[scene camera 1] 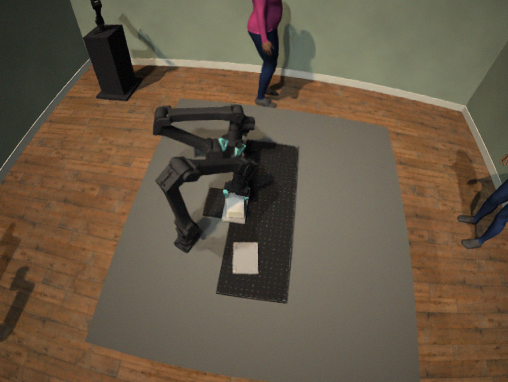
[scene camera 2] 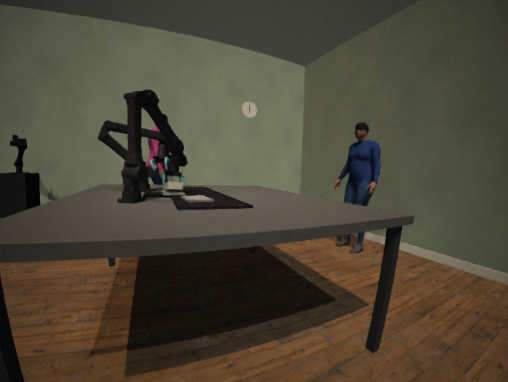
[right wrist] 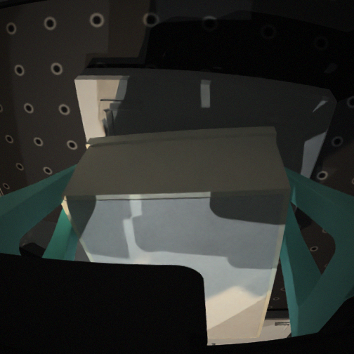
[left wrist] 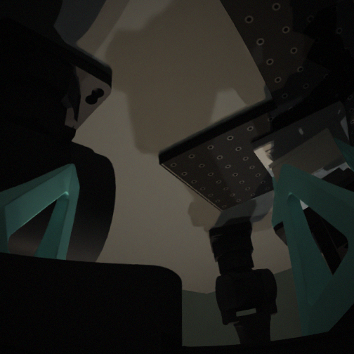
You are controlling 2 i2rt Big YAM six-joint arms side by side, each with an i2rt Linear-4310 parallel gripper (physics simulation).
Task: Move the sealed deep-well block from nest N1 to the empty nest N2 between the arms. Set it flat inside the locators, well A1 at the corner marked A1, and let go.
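Frame: origin at the left arm's base, x back, y right, z up, level; centimetres.
Seen in the pictures: left gripper, between the fingertips: [scene camera 1: 230, 154] [scene camera 2: 159, 170]; right gripper, between the fingertips: [scene camera 1: 234, 199]; left arm's base, origin of its link: [scene camera 2: 143, 190]; right arm's base, origin of its link: [scene camera 1: 187, 240] [scene camera 2: 131, 201].
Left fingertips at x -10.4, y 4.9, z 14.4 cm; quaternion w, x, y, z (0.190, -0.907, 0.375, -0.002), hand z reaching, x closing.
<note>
Offsets run from my left fingertips to a thing's top centre. Level surfaces: height alone.
The pale deep-well block @[dx -1.8, dy +26.9, dz -5.5 cm] [scene camera 1: 236, 206] [scene camera 2: 174, 185] [left wrist: 312, 155] [right wrist: 180, 165] is held between the fingers of my right gripper [scene camera 1: 236, 195] [scene camera 2: 175, 179] [right wrist: 177, 175]. It hangs roughly level, a little above the white nest N2 @[dx -1.9, dy +26.8, dz -11.6 cm] [scene camera 1: 233, 220] [scene camera 2: 173, 193] [left wrist: 320, 122] [right wrist: 89, 100]. In the right wrist view the nest's far part shows beyond the block, with an L-shaped locator at its upper left. The A1 mark and well A1 cannot be made out. Nest N1 @[dx -5.7, dy +54.6, dz -11.6 cm] [scene camera 1: 245, 258] [scene camera 2: 197, 198] is empty. My left gripper [scene camera 1: 231, 148] [scene camera 2: 160, 164] [left wrist: 177, 175] is open and empty, away from the block.
The black perforated board @[dz -13.3 cm] [scene camera 1: 272, 235] [scene camera 2: 225, 201] [left wrist: 200, 175] [right wrist: 37, 90] lies under the nests on the grey table @[dz -14.4 cm] [scene camera 1: 345, 240] [scene camera 2: 280, 215]. The left arm is close beside the right arm. Two people stand beyond the table, and a black pedestal [scene camera 1: 111, 62] stands at the back left.
</note>
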